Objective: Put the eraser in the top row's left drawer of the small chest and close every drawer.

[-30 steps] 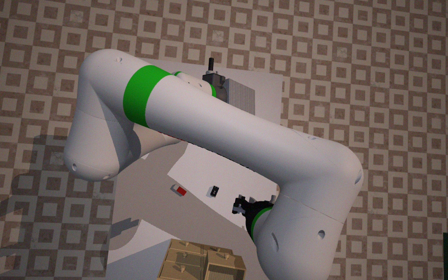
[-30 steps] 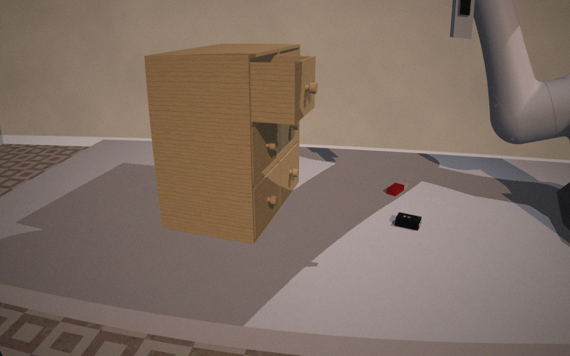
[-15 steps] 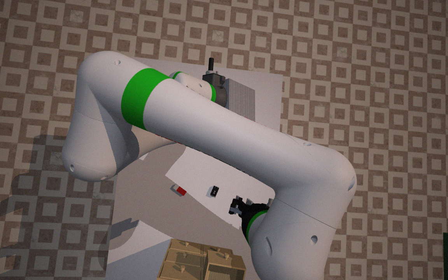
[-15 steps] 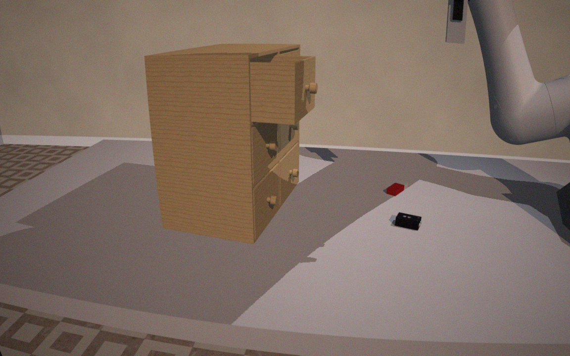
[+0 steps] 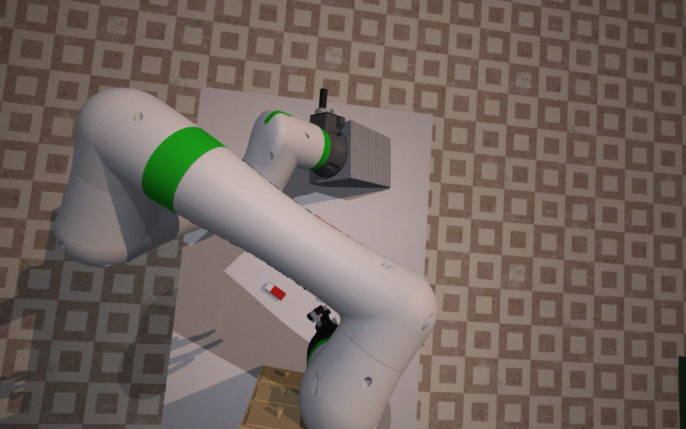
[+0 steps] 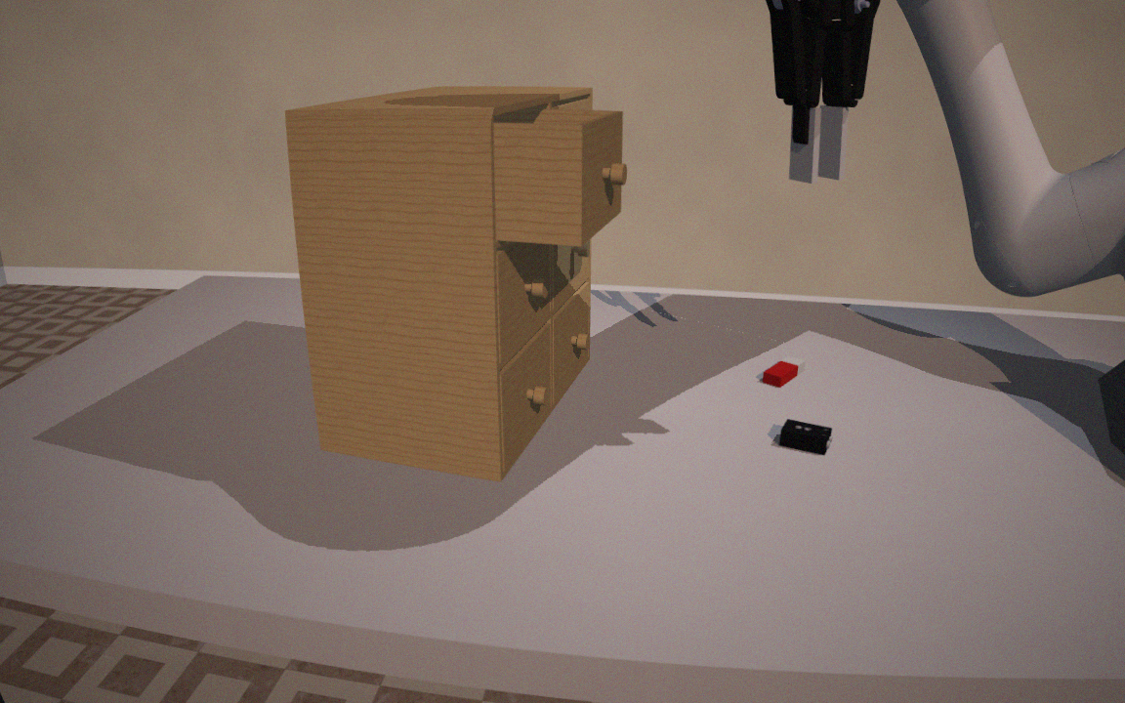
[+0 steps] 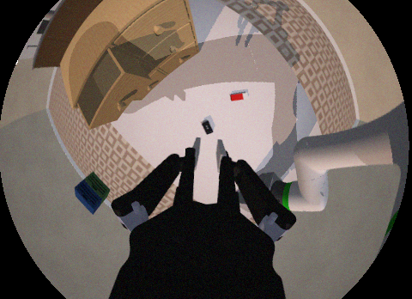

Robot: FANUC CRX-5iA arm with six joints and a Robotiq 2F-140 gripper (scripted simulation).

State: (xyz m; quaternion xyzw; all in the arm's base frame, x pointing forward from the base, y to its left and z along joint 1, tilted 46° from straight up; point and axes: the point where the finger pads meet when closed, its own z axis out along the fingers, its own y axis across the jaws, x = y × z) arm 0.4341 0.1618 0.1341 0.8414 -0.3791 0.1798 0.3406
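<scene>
The eraser lies 10 mm behind my hand, 160 mm to the right of it and 280 mm below it. Round my hand: small black block: 20 mm behind, 20 mm to the left, 280 mm below.
</scene>
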